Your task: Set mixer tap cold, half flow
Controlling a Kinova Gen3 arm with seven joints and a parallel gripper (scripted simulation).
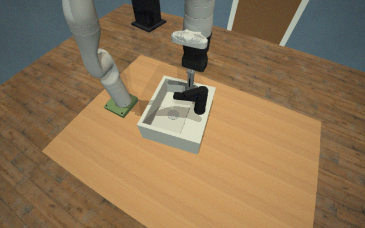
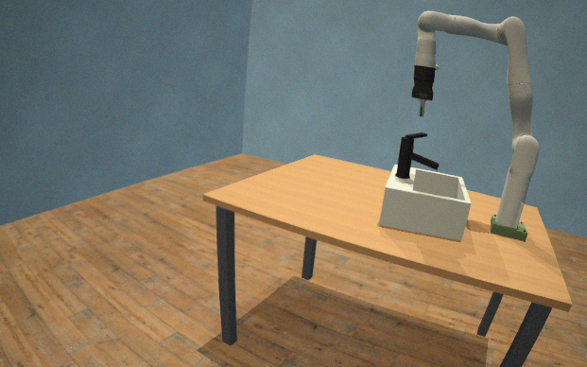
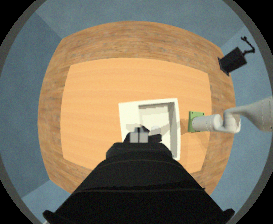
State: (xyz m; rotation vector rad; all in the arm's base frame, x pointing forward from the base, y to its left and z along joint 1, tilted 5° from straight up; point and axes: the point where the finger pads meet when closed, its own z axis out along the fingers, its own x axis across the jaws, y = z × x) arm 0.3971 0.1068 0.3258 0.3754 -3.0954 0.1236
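My hand is 30 mm to the right of the lever and 90 mm above it. Round my hand: black mixer tap: 50 mm to the left, 130 mm below; white basin: 100 mm behind, 30 mm to the left, 330 mm below.
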